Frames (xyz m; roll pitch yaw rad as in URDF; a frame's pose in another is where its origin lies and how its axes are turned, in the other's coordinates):
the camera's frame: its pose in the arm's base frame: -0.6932 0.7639 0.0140 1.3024 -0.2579 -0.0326
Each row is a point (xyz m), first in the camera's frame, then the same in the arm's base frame.
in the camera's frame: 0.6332 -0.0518 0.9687
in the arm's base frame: -0.1649 -0.2016 0.3756
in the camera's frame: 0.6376 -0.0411 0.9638
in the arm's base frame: -0.1627 -0.1941 0.3854
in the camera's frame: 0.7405 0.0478 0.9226
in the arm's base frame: -0.0803 -0.1334 0.4840
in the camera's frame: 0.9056 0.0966 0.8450
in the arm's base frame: 0.0754 -0.0507 0.5517
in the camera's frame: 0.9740 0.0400 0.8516
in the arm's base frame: 0.1543 -0.0747 0.5181
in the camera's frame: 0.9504 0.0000 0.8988
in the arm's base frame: 0.1363 -0.1302 0.4869
